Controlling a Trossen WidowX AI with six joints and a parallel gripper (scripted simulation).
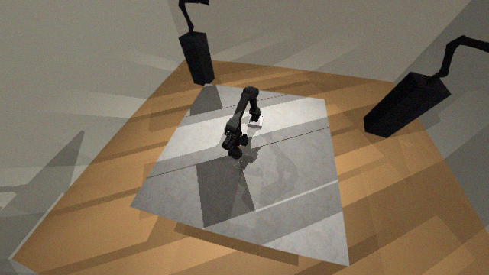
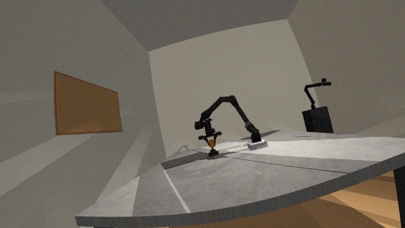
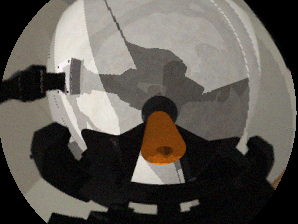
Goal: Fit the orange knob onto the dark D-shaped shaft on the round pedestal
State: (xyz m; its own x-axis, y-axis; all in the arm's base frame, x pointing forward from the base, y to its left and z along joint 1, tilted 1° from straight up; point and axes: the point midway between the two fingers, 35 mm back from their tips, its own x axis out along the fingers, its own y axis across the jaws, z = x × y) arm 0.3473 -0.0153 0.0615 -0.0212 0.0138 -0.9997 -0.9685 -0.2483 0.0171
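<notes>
Now: gripper tip 2 cm below the orange knob. Round my gripper tip: dark round pedestal 4 cm below.
</notes>
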